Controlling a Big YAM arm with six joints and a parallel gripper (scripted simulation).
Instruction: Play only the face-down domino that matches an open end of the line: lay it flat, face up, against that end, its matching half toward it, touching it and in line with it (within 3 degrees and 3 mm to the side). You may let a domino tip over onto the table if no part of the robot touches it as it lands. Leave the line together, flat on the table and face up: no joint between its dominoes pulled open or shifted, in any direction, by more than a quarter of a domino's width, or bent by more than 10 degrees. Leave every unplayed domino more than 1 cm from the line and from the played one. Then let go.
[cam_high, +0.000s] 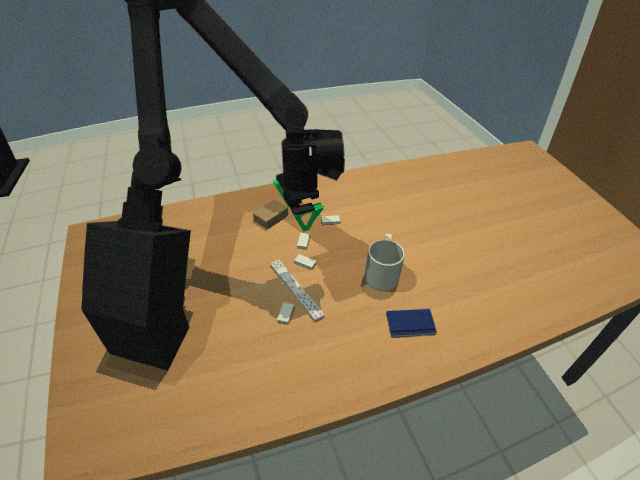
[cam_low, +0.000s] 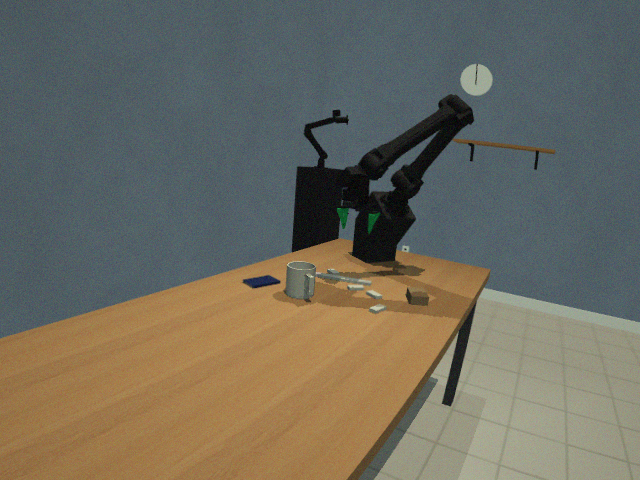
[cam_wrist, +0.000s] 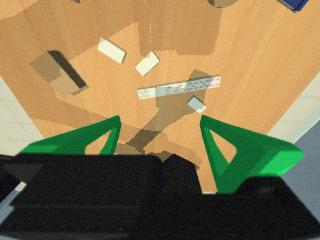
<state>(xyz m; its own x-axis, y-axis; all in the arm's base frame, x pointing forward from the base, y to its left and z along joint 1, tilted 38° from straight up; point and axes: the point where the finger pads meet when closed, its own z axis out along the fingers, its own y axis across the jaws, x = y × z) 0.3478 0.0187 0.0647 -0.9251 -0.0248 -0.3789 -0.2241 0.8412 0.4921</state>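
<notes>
Now: the grey tile 130 mm ahead of my hand, 200 mm to the left of it and 200 mm below it. From my hand the other things lie so: brown block: 50 mm behind, 240 mm to the left, 190 mm below.
</notes>
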